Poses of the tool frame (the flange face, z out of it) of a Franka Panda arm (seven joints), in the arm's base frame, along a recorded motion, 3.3 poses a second.
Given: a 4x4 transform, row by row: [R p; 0 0 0 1], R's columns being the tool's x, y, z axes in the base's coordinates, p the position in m. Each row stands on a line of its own.
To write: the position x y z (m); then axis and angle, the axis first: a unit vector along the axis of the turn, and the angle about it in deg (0 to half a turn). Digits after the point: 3 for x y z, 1 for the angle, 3 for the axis.
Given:
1:
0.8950, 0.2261, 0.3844, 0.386
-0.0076, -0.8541, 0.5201, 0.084
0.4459, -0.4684, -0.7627, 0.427
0, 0, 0, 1
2:
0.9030, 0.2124, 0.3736, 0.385
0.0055, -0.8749, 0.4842, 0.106
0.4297, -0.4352, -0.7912, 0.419
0, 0, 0, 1
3:
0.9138, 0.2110, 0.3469, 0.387
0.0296, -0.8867, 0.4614, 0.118
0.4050, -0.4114, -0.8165, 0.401
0, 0, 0, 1
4:
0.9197, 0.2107, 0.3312, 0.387
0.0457, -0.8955, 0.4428, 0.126
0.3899, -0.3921, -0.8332, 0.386
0, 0, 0, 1
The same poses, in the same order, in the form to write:
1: 0.386, 0.084, 0.427, -0.971, -0.060, -0.230, 149.4
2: 0.385, 0.106, 0.419, -0.974, -0.059, -0.219, 151.8
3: 0.387, 0.118, 0.401, -0.977, -0.065, -0.203, 153.5
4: 0.387, 0.126, 0.386, -0.979, -0.069, -0.193, 154.8
